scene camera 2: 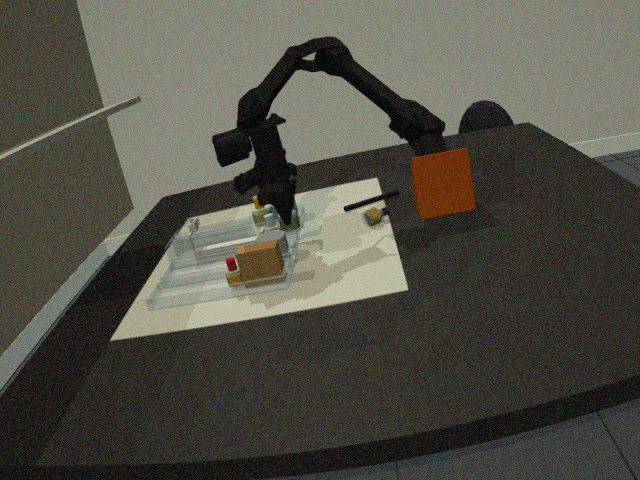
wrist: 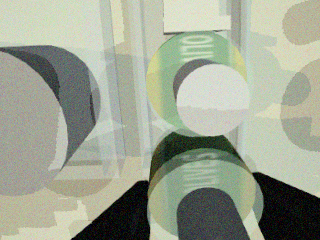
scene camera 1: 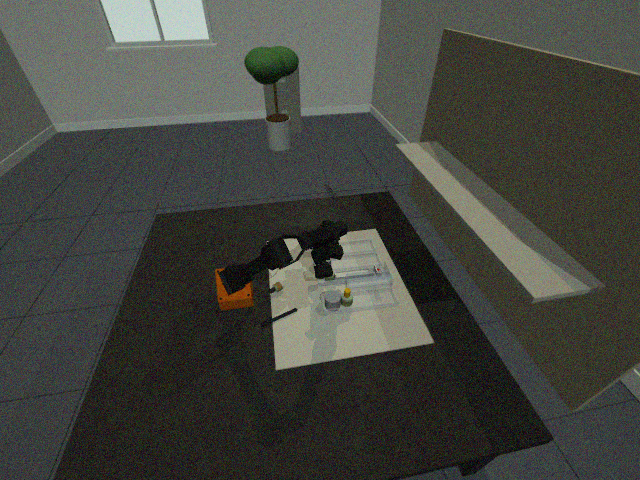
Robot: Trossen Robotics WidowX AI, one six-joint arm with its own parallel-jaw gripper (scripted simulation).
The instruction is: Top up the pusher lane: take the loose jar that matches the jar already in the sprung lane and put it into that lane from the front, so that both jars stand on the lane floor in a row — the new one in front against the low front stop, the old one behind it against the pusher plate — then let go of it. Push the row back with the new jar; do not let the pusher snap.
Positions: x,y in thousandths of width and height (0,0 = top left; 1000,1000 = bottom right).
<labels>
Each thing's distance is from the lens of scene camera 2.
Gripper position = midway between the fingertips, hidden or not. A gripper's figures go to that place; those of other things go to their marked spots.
my gripper (scene camera 2: 452,459): 1.13 m
brown box (scene camera 2: 409,543): 0.96 m
</labels>
